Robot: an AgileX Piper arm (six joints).
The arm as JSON. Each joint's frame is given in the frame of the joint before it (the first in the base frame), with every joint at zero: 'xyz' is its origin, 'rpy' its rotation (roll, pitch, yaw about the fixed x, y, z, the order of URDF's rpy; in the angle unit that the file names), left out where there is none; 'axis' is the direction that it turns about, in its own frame. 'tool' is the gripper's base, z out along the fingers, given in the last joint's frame.
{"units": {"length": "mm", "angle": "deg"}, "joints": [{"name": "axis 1", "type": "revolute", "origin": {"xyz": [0.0, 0.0, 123.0]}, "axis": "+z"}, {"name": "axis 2", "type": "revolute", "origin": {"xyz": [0.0, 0.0, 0.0]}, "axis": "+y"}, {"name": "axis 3", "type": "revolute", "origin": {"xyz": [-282.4, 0.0, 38.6]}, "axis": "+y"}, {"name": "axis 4", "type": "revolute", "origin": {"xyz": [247.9, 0.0, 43.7]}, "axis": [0.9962, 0.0, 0.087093]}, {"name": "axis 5", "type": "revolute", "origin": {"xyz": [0.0, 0.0, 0.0]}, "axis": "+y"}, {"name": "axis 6", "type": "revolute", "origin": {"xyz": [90.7, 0.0, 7.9]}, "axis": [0.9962, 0.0, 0.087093]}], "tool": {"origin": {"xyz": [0.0, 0.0, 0.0], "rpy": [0.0, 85.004, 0.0]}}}
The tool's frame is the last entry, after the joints.
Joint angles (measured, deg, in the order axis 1, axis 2, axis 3, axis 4, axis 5, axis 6), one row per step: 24.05, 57.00, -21.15, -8.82, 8.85, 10.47; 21.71, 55.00, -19.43, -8.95, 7.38, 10.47; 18.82, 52.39, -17.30, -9.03, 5.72, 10.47; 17.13, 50.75, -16.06, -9.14, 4.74, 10.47; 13.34, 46.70, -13.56, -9.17, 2.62, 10.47; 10.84, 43.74, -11.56, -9.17, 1.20, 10.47; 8.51, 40.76, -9.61, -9.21, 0.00, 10.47; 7.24, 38.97, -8.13, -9.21, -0.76, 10.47; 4.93, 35.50, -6.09, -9.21, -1.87, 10.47; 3.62, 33.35, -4.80, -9.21, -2.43, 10.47; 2.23, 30.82, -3.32, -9.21, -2.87, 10.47; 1.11, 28.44, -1.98, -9.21, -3.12, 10.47; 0.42, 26.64, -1.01, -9.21, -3.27, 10.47; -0.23, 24.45, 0.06, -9.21, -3.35, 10.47; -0.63, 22.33, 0.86, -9.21, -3.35, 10.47; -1.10, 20.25, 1.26, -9.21, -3.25, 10.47
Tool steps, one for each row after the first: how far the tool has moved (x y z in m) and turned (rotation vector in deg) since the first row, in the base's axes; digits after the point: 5 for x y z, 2 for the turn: -0.00361, -0.00878, -0.00114, 0.68, -1.59, -2.08; -0.00890, -0.01915, -0.00274, 1.47, -3.56, -4.70; -0.01236, -0.02492, -0.00353, 1.88, -4.87, -6.20; -0.02048, -0.03683, -0.00354, 3.01, -8.35, -9.67; -0.02740, -0.04419, -0.00525, 3.63, -10.65, -11.95; -0.03451, -0.05053, -0.00743, 4.09, -12.84, -14.06; -0.03947, -0.05382, -0.01064, 4.28, -13.90, -15.21; -0.04736, -0.05917, -0.01327, 4.70, -16.44, -17.31; -0.05227, -0.06195, -0.01554, 4.88, -17.87, -18.50; -0.05794, -0.06470, -0.01860, 5.02, -19.39, -19.78; -0.06306, -0.06675, -0.02170, 5.12, -20.71, -20.81; -0.06672, -0.06792, -0.02402, 5.20, -21.71, -21.44; -0.07087, -0.06895, -0.02655, 5.31, -22.93, -22.04; -0.07437, -0.06954, -0.02792, 5.48, -24.26, -22.38; -0.07721, -0.07022, -0.02732, 5.67, -25.86, -22.80
